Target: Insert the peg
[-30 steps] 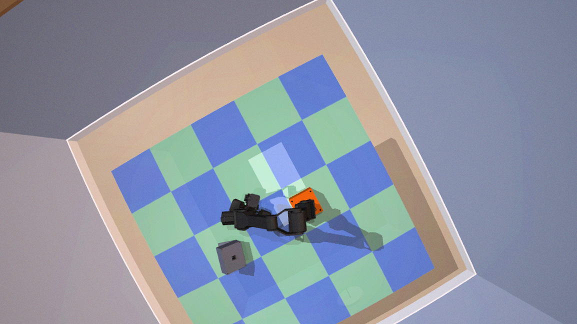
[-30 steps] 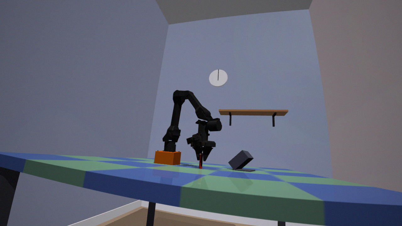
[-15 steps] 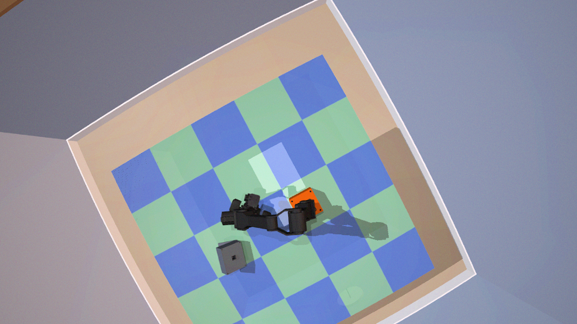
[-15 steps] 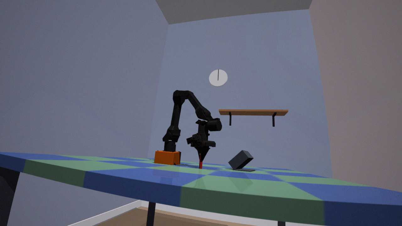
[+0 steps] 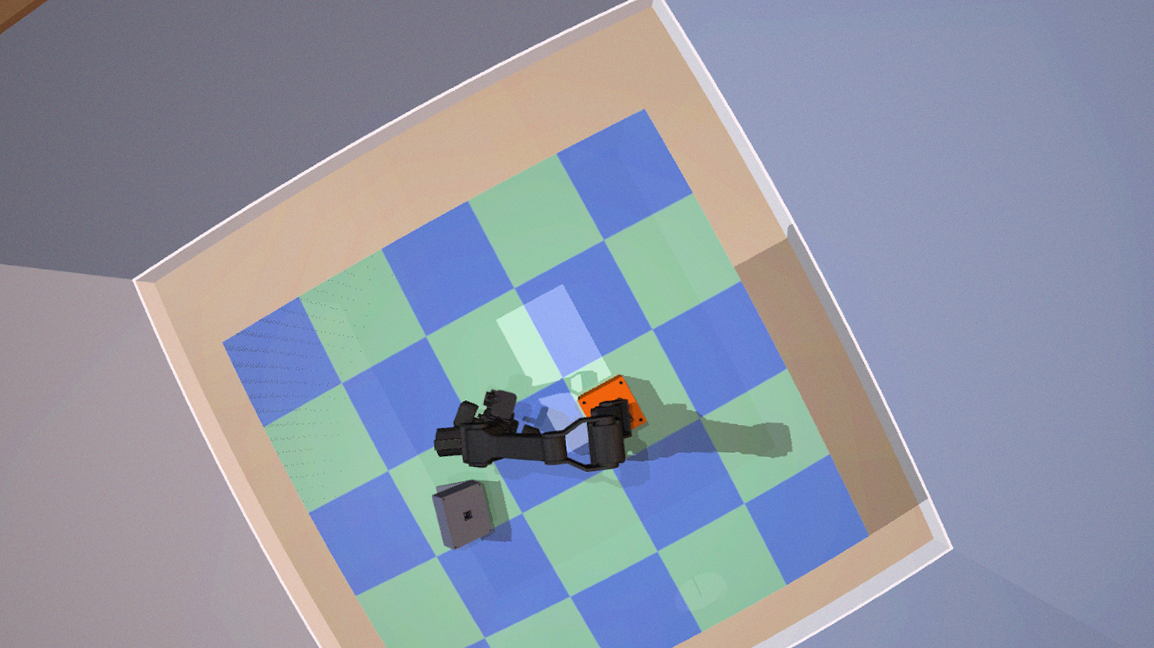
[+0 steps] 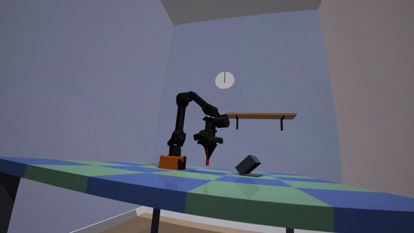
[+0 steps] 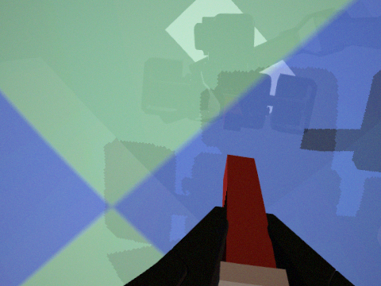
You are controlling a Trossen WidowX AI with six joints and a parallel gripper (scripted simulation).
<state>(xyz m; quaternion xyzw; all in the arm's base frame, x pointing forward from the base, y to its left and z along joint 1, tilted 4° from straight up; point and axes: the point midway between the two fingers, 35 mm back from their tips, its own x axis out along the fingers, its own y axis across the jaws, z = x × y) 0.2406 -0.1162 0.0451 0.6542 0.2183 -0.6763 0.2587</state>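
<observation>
Right now the grey sloped panel is 210 mm ahead of my gripper tip, 150 mm to the left of it and 20 mm below it. From my gripper tip the other things lie so: red square peg 20 mm above; flat plate 230 mm ahead, 150 mm to the left, 80 mm below.
</observation>
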